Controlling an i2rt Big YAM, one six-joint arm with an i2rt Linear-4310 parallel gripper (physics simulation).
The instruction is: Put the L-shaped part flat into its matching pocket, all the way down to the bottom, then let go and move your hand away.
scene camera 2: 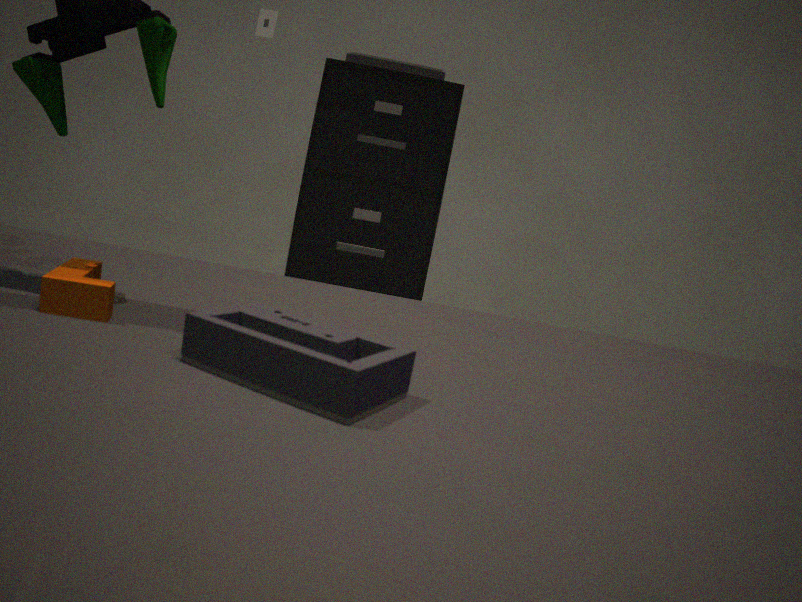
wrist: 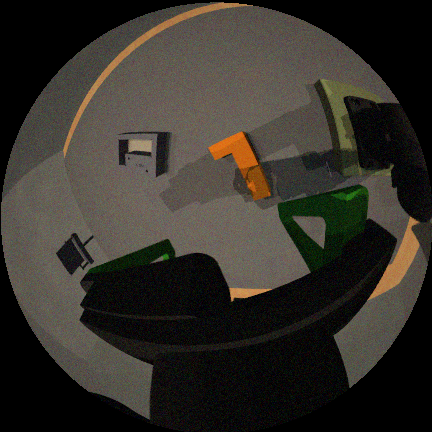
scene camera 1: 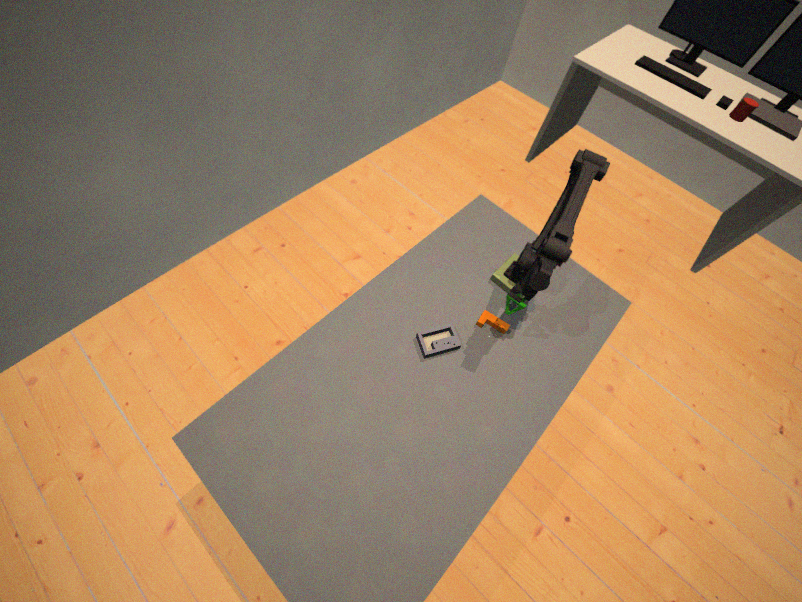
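Seen in the pictures: gripper, fingertip midpoint: (scene camera 2: 110, 121) (wrist: 223, 228) (scene camera 1: 512, 308); arm's base at its link origin: (wrist: 369, 132) (scene camera 1: 519, 276).
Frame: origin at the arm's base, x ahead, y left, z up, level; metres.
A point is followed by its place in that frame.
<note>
The orange L-shaped part (scene camera 1: 495, 321) @(x 0.242, y 0.032, z -0.007 m) (scene camera 2: 76, 299) @(x 0.259, y -0.023, z -0.021 m) (wrist: 243, 154) @(x 0.238, y 0.010, z -0.007 m) lies flat on the grey mat, apart from the pocket block. The grey block (scene camera 1: 446, 342) @(x 0.441, y -0.058, z -0.001 m) (scene camera 2: 272, 364) @(x 0.431, y -0.129, z -0.015 m) (wrist: 141, 164) @(x 0.435, y -0.050, z -0.001 m) has an L-shaped pocket with a pale bottom, visible in scene camera 1 and the wrist view. No part lies in the pocket. My gripper (scene camera 1: 514, 309) @(x 0.245, y 0.048, z 0.127 m) (scene camera 2: 111, 121) @(x 0.245, y 0.048, z 0.127 m) (wrist: 223, 228) @(x 0.245, y 0.048, z 0.127 m) is open, its green fingers wide apart with nothing between them. It hangs above the mat, higher than the part. In the wrist view, the part lies beyond the fingertips and its long leg is partly in shadow.
The arm's olive base (scene camera 1: 502, 280) @(x 0.068, y -0.045, z 0.000 m) (wrist: 327, 100) @(x 0.074, y -0.051, z -0.006 m) stands near the part on the grey mat (scene camera 1: 362, 414) @(x 0.817, y -0.118, z -0.037 m). A white desk (scene camera 1: 638, 81) with monitors, a keyboard and a red cup stands at the back right. A dark cabinet (scene camera 2: 375, 174) stands behind in scene camera 2.
</note>
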